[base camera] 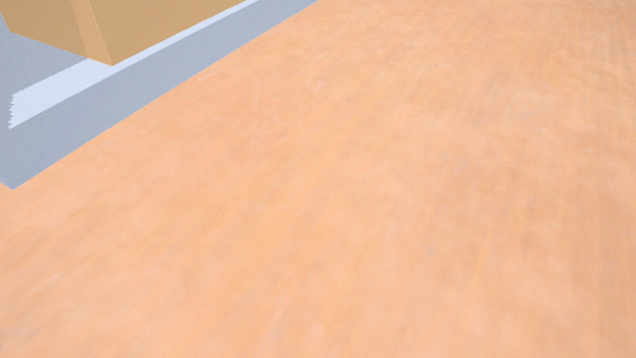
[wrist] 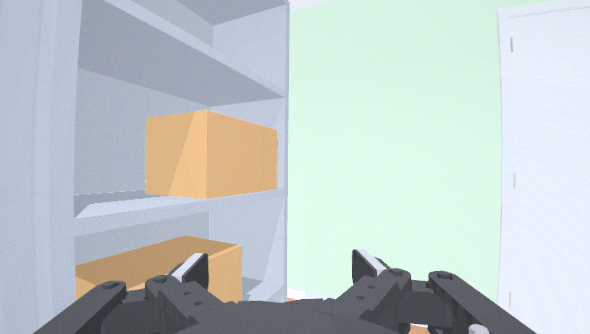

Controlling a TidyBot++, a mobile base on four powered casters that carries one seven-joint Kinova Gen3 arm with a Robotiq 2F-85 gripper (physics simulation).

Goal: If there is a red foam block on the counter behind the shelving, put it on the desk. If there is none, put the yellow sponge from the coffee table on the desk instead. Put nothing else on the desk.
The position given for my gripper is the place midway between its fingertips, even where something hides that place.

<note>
I see my gripper (wrist: 281,267), a white door (wrist: 536,272) and a grey shelving (base camera: 63,100).
The grey shelving also shows in the wrist view (wrist: 97,78).
</note>
